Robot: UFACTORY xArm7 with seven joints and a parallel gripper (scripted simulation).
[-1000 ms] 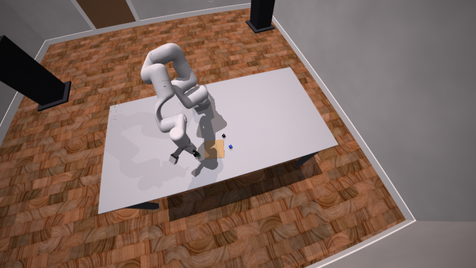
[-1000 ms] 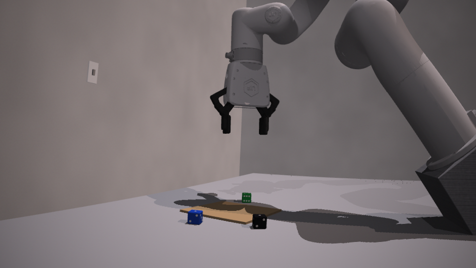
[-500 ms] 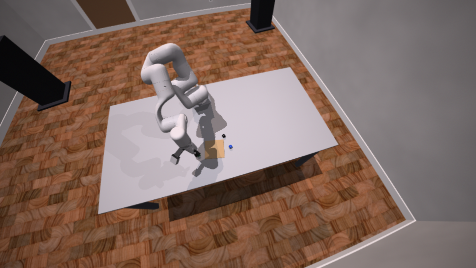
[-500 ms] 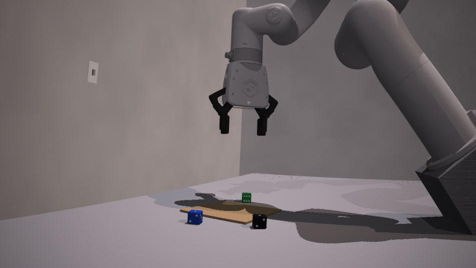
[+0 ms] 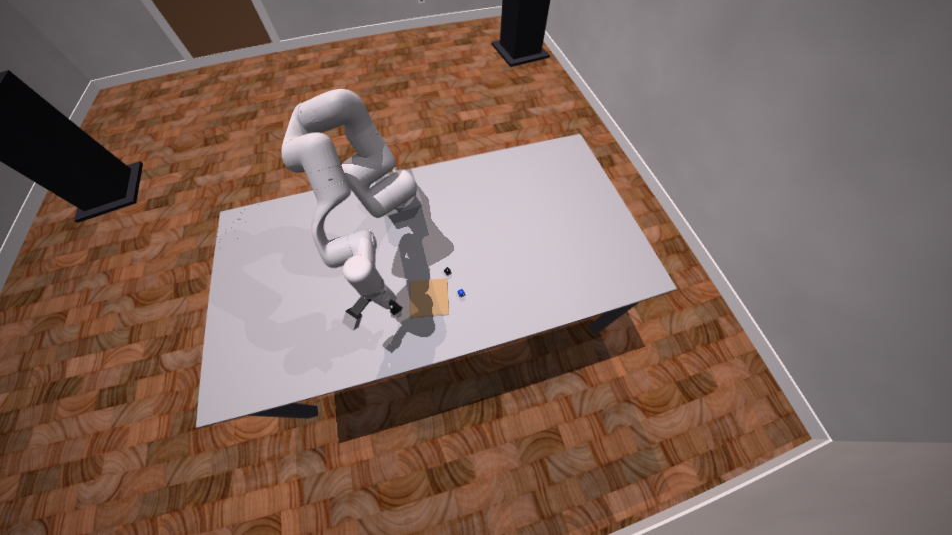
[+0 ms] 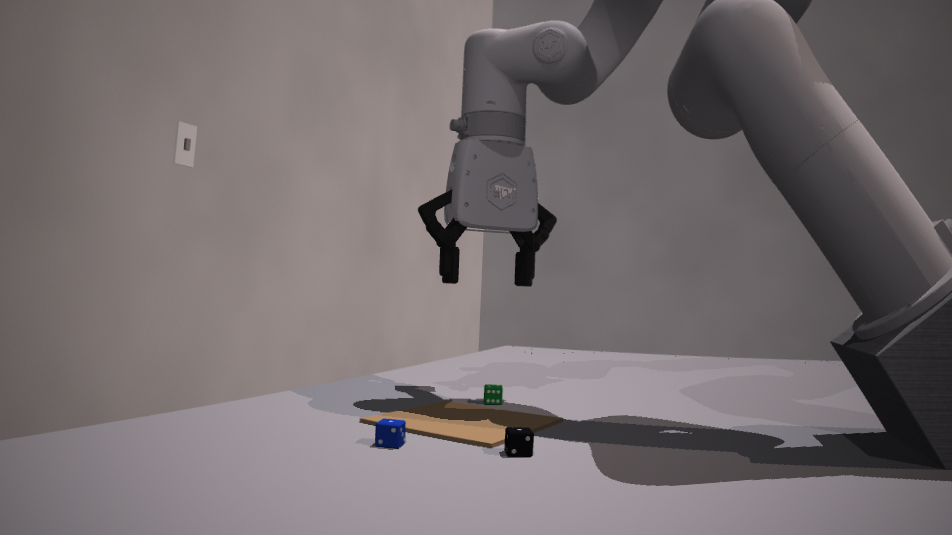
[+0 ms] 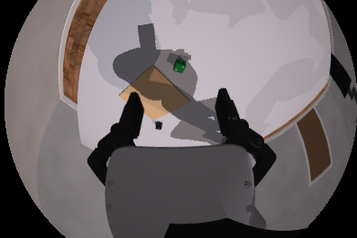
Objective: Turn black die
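Now: hand 20 mm past the green die, 20 mm to the right of it and 130 mm above it. The rest, counted from my hand: black die (90 mm behind, 240 mm to the left, 130 mm below); blue die (20 mm ahead, 260 mm to the left, 130 mm below); tan mat (20 mm behind, 140 mm to the left, 140 mm below).
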